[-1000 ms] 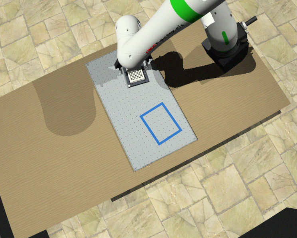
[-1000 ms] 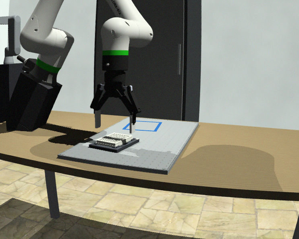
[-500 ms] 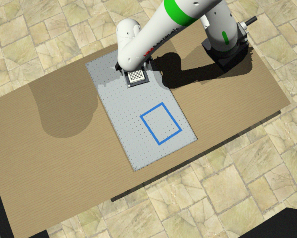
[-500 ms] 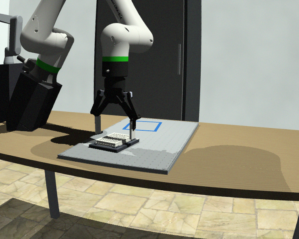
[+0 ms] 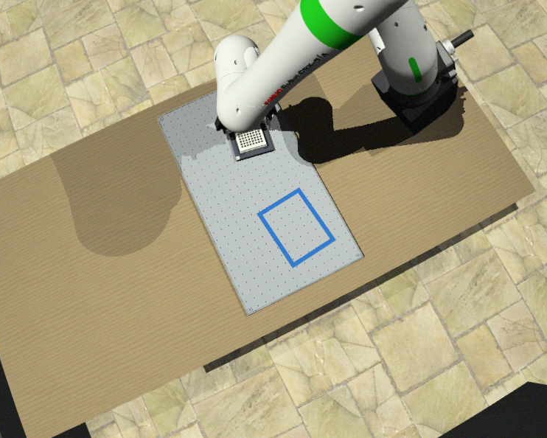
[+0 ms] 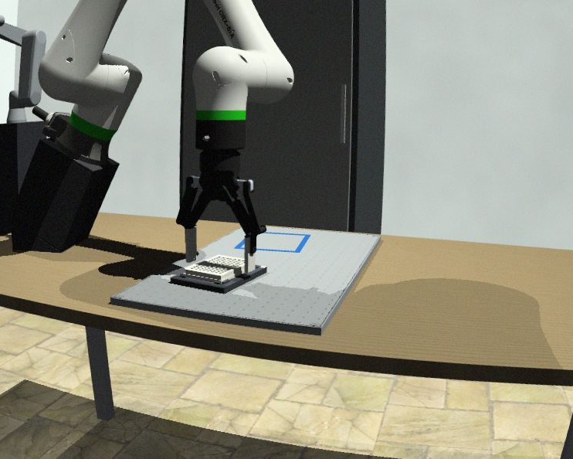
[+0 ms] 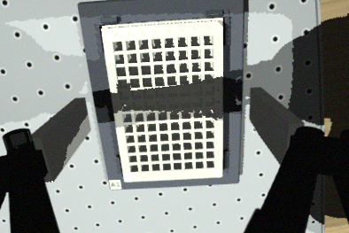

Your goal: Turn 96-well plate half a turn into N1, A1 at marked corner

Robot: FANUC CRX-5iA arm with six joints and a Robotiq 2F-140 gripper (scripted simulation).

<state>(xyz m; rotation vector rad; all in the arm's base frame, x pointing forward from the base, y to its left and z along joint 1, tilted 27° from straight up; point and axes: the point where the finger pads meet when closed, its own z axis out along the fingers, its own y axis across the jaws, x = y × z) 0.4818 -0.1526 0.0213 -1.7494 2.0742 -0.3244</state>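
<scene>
My hand is 2 cm above the white 96-well plate. From my hand the other things lie so: dark plate nest N1: 3 cm below; A1 label: 7 cm to the left, 6 cm ahead, 3 cm below.
</scene>
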